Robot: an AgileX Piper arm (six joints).
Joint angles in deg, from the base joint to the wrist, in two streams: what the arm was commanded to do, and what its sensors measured. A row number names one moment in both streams.
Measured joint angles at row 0: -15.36 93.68 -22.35 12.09 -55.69 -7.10
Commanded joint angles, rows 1 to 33: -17.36 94.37 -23.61 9.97 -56.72 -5.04; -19.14 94.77 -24.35 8.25 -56.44 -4.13; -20.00 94.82 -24.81 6.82 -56.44 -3.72; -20.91 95.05 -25.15 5.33 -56.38 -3.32; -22.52 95.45 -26.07 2.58 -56.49 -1.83; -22.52 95.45 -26.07 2.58 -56.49 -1.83; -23.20 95.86 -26.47 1.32 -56.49 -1.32; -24.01 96.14 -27.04 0.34 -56.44 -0.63; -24.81 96.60 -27.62 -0.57 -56.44 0.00; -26.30 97.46 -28.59 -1.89 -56.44 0.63; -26.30 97.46 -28.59 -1.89 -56.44 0.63; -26.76 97.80 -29.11 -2.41 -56.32 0.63; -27.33 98.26 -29.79 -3.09 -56.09 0.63; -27.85 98.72 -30.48 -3.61 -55.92 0.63; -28.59 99.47 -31.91 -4.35 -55.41 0.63; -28.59 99.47 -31.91 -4.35 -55.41 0.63; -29.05 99.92 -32.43 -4.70 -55.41 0.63; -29.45 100.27 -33.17 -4.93 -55.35 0.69; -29.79 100.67 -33.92 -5.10 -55.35 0.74; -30.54 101.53 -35.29 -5.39 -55.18 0.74; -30.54 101.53 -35.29 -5.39 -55.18 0.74; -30.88 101.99 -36.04 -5.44 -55.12 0.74; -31.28 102.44 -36.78 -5.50 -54.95 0.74; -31.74 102.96 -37.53 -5.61 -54.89 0.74; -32.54 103.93 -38.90 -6.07 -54.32 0.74; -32.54 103.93 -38.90 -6.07 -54.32 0.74; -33.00 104.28 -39.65 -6.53 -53.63 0.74; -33.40 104.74 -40.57 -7.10 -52.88 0.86; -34.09 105.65 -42.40 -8.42 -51.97 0.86; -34.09 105.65 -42.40 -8.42 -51.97 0.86; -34.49 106.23 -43.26 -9.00 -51.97 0.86; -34.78 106.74 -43.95 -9.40 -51.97 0.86; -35.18 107.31 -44.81 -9.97 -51.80 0.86
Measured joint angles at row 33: -34.15 106.28 -42.57 -8.08 -52.37 0.63
